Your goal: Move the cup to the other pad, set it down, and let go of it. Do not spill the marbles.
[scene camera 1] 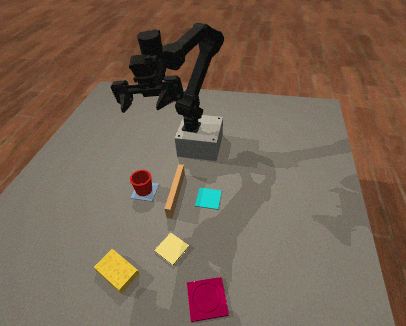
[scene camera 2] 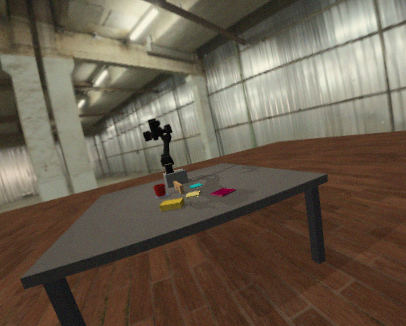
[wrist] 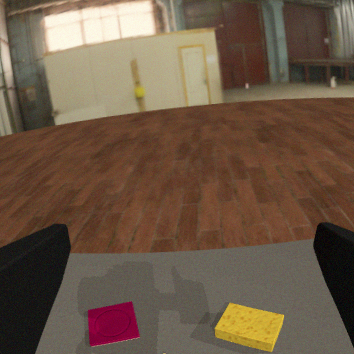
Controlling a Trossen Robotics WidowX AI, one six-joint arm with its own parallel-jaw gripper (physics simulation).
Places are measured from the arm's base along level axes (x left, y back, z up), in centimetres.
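Pixels of known places: gripper, fingertip midpoint: [scene camera 1: 139, 110] [scene camera 2: 160, 131] [wrist: 195, 238]; arm's base at its link origin: [scene camera 1: 191, 126] [scene camera 2: 170, 172].
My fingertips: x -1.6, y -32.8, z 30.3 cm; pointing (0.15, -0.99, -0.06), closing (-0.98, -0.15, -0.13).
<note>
Ahead of a thing's pixels: the offset from my fingertips to its top centre. "spot": to the spot under its first point.
A red cup [scene camera 1: 142, 183] [scene camera 2: 159, 190] stands upright on a light blue pad {dy +4.6, dx -8.5, dz -39.9 cm} [scene camera 1: 153, 192], left of a wooden bar. The marbles inside it cannot be made out clearly. A cyan pad {dy +6.9, dx +15.1, dz -39.9 cm} [scene camera 1: 208, 198] [scene camera 2: 196, 185] lies flat on the other side of the bar. My gripper [scene camera 1: 141, 107] [wrist: 195, 238] is open and empty, high above the table, behind the cup as scene camera 1 sees it. In the wrist view the two fingers stand wide apart at the left and right edges. The cup and both these pads do not show in the wrist view.
The wooden bar {spot: dy +3.3, dx +4.4, dz -35.1 cm} [scene camera 1: 175, 191] [scene camera 2: 178, 187] stands between the blue and cyan pads. A pale yellow square {spot: dy -14.8, dx +9.2, dz -39.2 cm} [scene camera 1: 172, 248] [scene camera 2: 193, 194], a yellow sponge {dy -25.5, dx -4.1, dz -37.2 cm} [scene camera 1: 116, 270] [scene camera 2: 172, 204] [wrist: 249, 325] and a magenta square {spot: dy -26.1, dx +23.1, dz -39.4 cm} [scene camera 1: 207, 298] [scene camera 2: 223, 192] [wrist: 113, 323] lie farther from the arm's base [scene camera 1: 198, 142].
</note>
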